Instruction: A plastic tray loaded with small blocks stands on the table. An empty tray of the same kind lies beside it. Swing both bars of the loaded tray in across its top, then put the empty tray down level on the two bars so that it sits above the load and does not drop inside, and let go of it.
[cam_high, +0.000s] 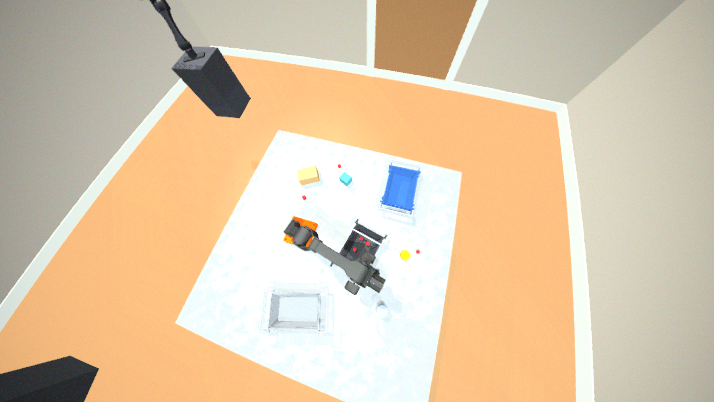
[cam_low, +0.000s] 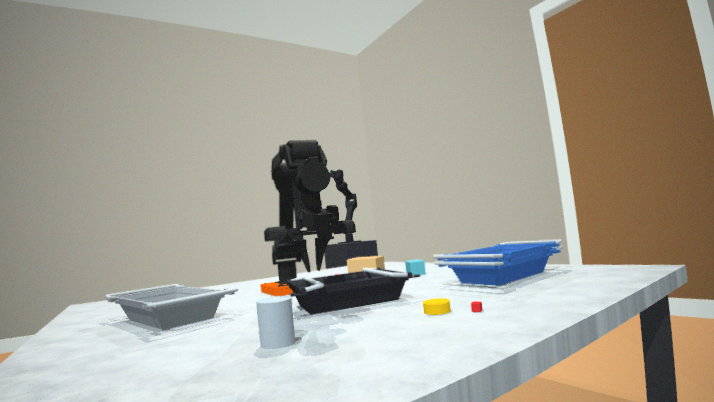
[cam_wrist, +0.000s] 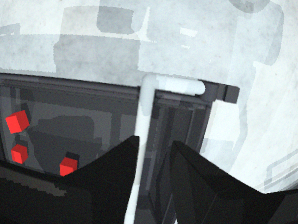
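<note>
The grey tray is 280 mm behind my gripper tip, 240 mm to the right of it and 40 mm below it. Also, from my gripper tip: cyan cube 190 mm behind, 510 mm to the left, 70 mm below; grey cylinder 130 mm ahead, 160 mm to the right, 50 mm below; yellow disc 220 mm ahead, 130 mm to the left, 80 mm below.
</note>
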